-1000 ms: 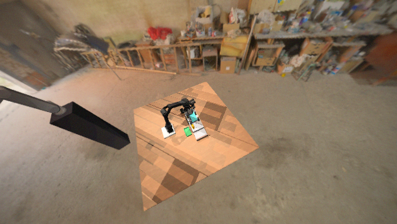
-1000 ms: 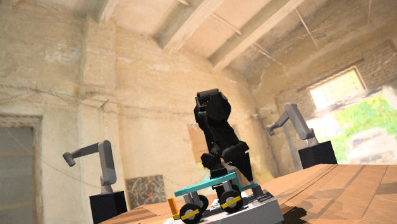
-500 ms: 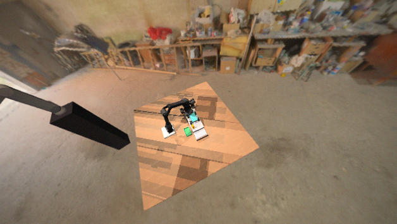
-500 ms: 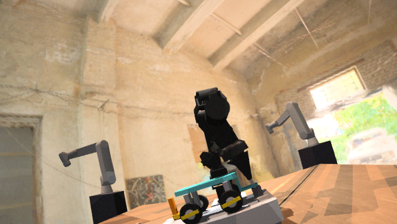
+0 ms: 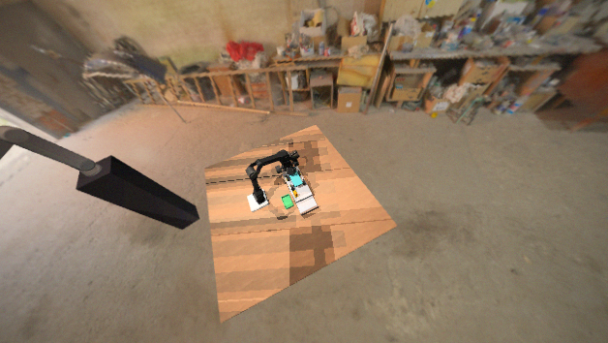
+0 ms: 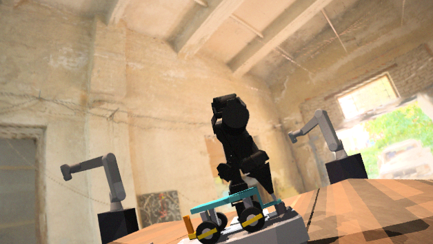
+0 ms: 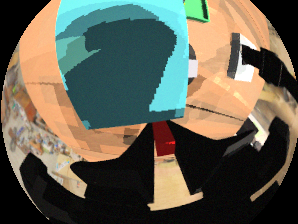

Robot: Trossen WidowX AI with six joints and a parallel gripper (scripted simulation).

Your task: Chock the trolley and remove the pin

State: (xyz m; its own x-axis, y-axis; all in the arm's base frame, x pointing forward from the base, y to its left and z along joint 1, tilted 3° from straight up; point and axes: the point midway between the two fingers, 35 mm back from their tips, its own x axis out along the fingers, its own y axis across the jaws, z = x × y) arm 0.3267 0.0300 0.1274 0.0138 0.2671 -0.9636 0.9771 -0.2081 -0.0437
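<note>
My gripper tip is now 180 mm to the left of the green tray, 150 mm past it and 150 mm above it. Round my gripper tip: grey ramp: 110 mm to the right, 90 mm below; red-headed stop pin: right at my gripper tip; trolley: 110 mm to the right, 30 mm below.
</note>
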